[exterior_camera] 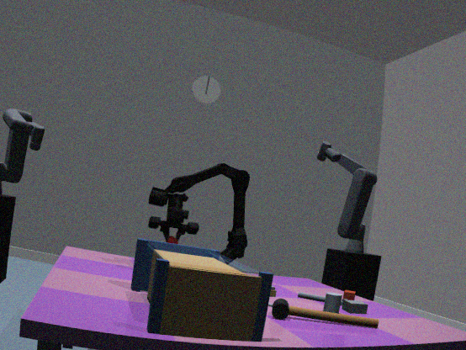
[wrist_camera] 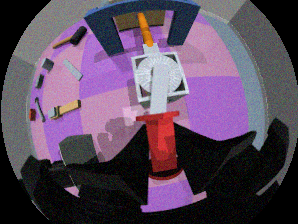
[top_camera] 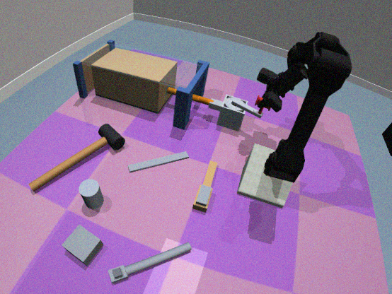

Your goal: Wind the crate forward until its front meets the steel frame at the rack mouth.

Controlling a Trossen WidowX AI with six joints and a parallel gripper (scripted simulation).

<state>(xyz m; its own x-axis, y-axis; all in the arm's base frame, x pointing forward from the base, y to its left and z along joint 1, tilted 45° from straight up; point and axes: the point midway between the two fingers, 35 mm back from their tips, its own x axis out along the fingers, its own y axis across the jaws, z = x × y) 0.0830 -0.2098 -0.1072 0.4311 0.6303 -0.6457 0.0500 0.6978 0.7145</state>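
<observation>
My gripper tip is now 30 mm above the grey crank handle, 20 mm short of it and 10 mm to the left of it. Also, from my gripper tip: grey winch (100 mm below, 70 mm ahead, 30 mm to the right); then blue frame (240 mm ahead, 30 mm below, 20 mm to the right); then red knob (10 mm behind).
</observation>
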